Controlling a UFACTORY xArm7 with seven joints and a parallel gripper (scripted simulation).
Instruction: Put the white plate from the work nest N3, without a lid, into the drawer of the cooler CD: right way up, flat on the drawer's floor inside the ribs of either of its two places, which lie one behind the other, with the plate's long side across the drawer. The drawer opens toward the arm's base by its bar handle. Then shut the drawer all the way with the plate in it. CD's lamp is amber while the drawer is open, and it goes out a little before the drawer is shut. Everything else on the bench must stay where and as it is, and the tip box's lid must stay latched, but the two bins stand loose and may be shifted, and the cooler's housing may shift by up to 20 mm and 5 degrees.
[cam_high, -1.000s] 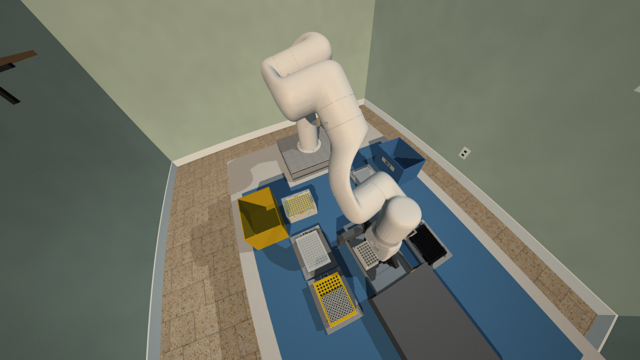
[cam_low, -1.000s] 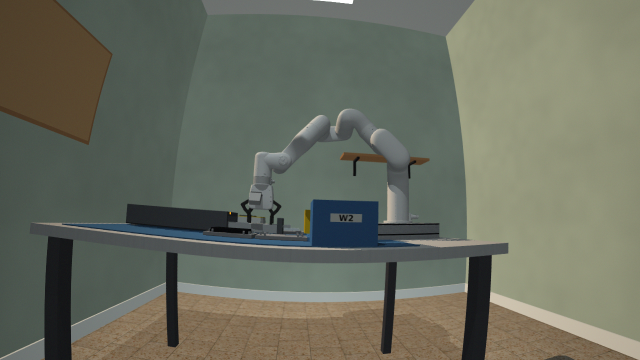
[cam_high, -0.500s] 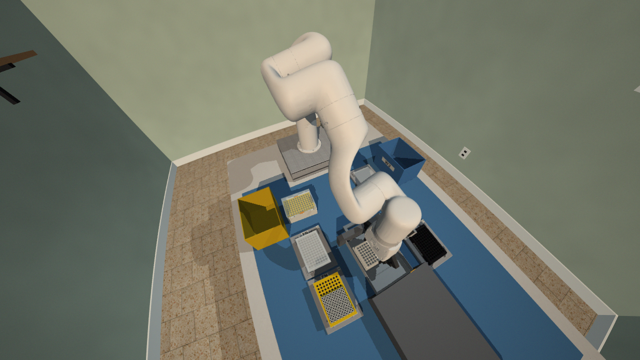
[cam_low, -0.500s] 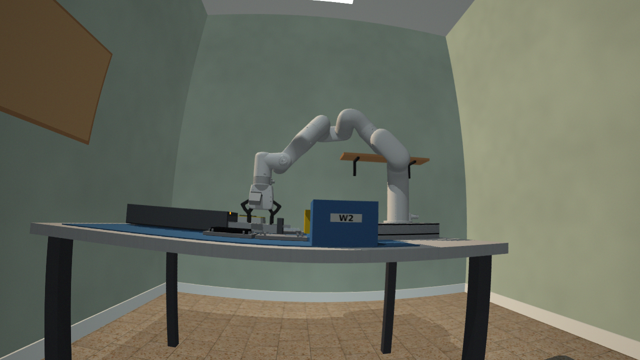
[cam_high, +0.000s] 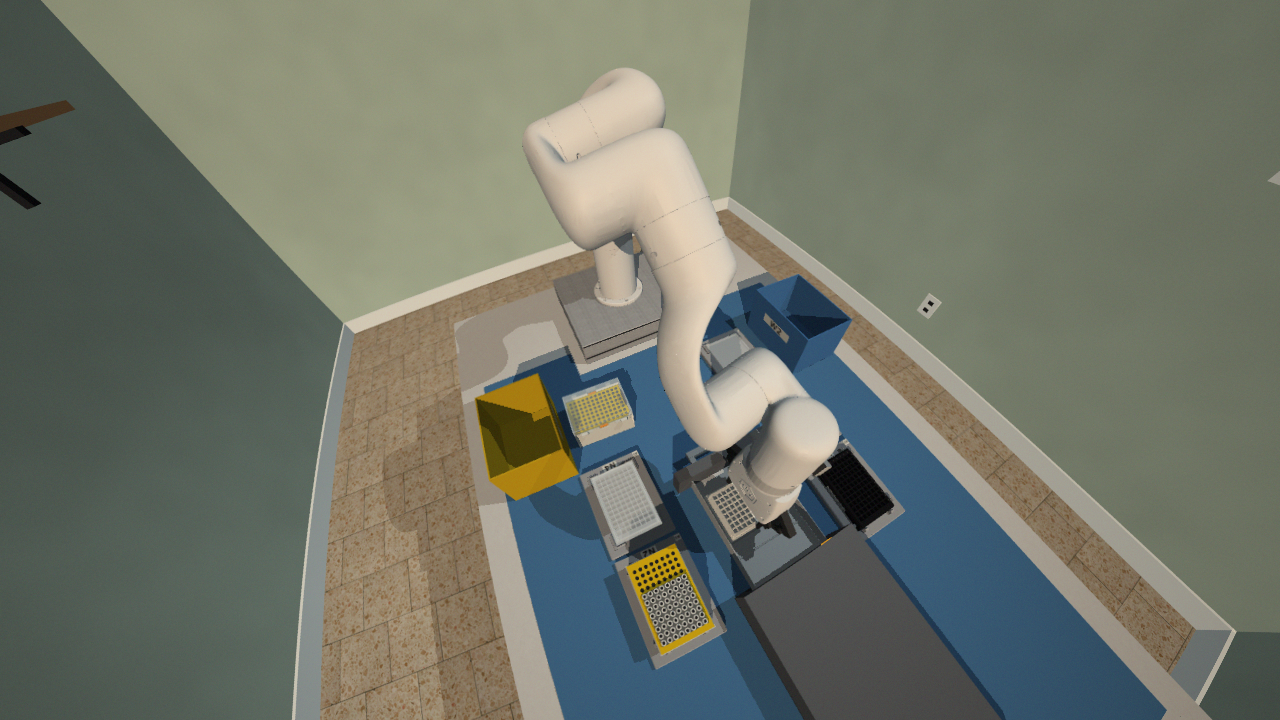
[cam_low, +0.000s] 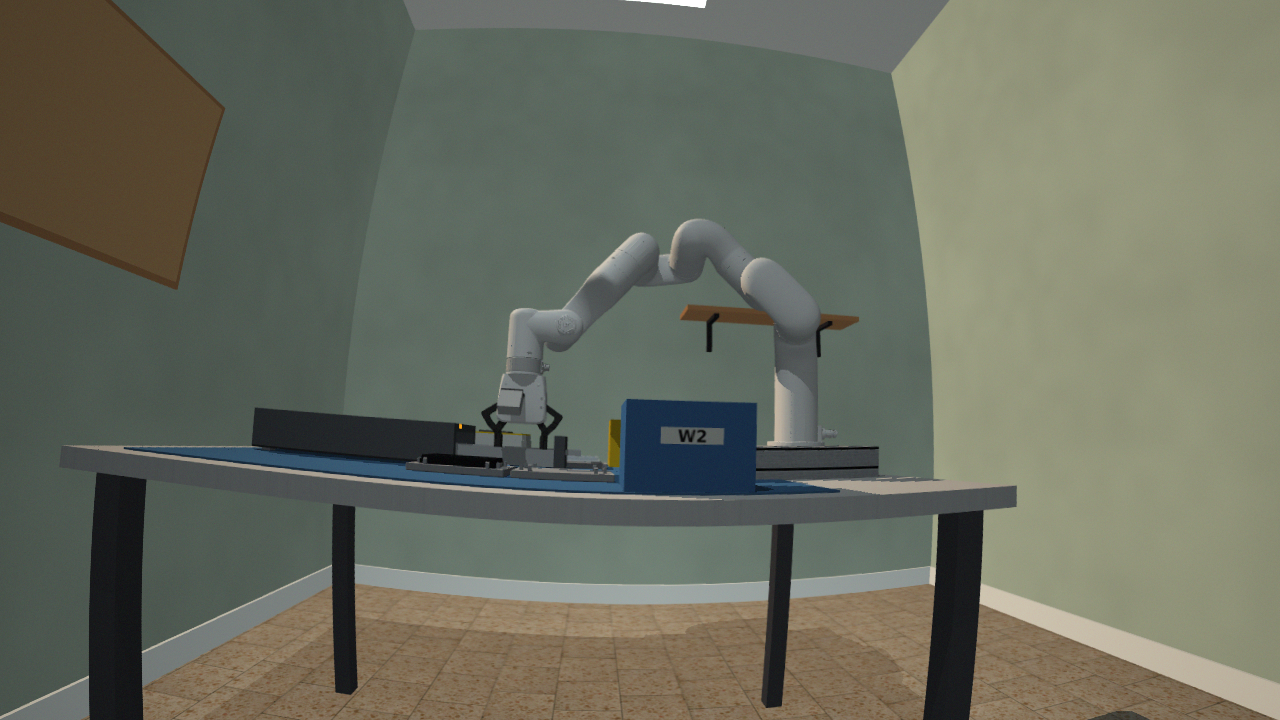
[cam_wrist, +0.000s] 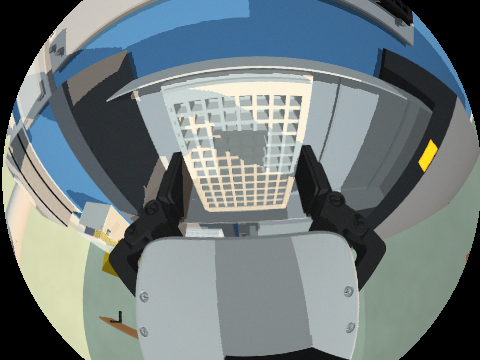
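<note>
Right now the cooler drawer is 40 mm ahead of my hand and 20 mm below it. The rest, counted from my hand: black plate (190 mm to the left, 70 mm ahead, 20 mm below); then cooler CD (180 mm ahead, 10 mm below); then yellow tube rack (200 mm to the right, 60 mm ahead, 10 mm above).
</note>
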